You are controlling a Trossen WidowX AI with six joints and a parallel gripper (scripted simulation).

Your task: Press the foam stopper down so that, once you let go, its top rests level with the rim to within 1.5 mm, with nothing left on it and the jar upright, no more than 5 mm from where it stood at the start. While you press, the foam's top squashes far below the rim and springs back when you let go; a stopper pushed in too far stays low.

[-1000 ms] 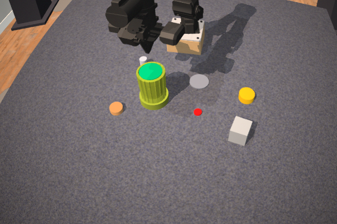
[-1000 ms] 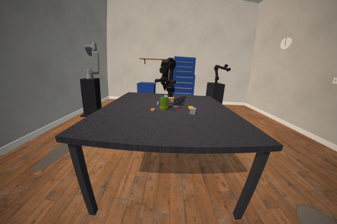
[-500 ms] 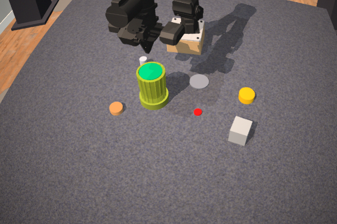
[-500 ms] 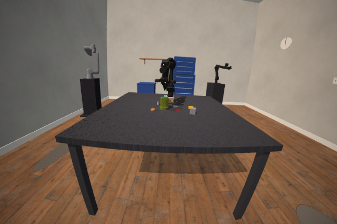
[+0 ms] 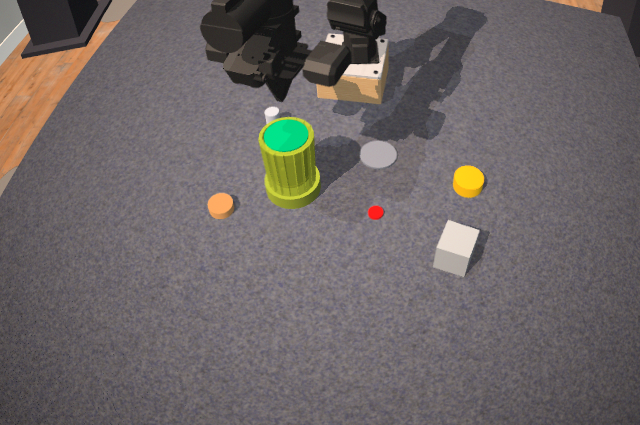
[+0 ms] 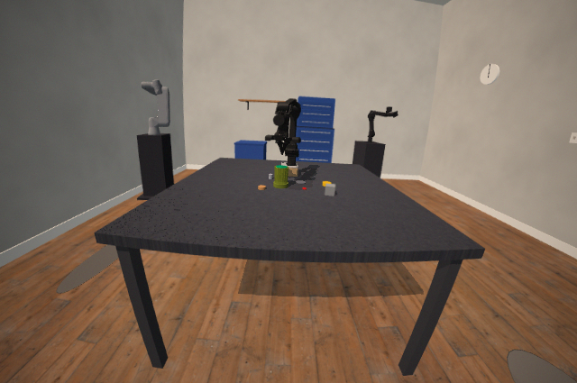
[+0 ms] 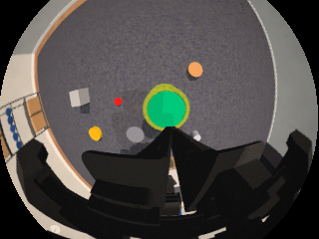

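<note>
Now: the green foam stopper 11 cm below my hand. Also, from my hand: red dot 6 cm ahead, 12 cm to the left, 21 cm below; then grey disc 6 cm behind, 13 cm to the left, 21 cm below; then orange disc 4 cm ahead, 11 cm to the right, 21 cm below.
</note>
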